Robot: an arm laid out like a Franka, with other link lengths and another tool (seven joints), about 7 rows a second.
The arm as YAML. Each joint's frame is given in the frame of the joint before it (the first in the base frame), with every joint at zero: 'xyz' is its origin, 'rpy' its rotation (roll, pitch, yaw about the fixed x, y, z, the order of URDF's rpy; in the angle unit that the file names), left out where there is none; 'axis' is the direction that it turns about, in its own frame. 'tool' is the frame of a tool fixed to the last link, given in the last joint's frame.
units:
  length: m
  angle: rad
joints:
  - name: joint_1
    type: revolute
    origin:
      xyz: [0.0, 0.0, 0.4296]
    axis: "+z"
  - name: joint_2
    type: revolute
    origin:
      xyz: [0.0, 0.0, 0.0]
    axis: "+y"
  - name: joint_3
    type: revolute
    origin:
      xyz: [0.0, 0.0, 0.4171]
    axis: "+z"
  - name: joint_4
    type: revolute
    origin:
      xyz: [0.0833, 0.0, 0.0]
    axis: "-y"
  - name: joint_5
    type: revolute
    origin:
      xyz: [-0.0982, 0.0, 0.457]
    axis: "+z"
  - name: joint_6
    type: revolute
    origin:
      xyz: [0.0, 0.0, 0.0]
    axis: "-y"
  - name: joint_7
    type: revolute
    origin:
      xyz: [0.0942, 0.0, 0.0]
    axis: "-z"
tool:
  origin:
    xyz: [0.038, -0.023, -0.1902]
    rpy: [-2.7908, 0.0, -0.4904]
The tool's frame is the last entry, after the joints.
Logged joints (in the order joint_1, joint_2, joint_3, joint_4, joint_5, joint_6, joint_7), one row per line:
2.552 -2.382 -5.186 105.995 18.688 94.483 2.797
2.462 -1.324 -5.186 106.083 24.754 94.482 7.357
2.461 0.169 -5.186 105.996 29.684 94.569 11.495
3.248 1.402 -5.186 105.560 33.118 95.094 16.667
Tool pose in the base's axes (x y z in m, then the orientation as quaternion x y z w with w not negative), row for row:
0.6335 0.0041 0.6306 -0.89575 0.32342 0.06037 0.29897
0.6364 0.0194 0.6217 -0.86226 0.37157 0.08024 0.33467
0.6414 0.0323 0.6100 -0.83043 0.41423 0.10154 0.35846
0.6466 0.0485 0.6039 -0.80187 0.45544 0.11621 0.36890
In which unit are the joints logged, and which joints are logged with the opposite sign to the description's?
The joints are logged in degrees. Opposite sign: joint_4.
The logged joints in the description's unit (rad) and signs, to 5 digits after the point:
0.04454 -0.04157 -0.09051 -1.84996 0.32617 1.64904 0.04882
0.04297 -0.02311 -0.09051 -1.85150 0.43204 1.64902 0.12840
0.04295 0.00295 -0.09051 -1.84998 0.51808 1.65054 0.20063
0.05669 0.02447 -0.09051 -1.84237 0.57802 1.65970 0.29089

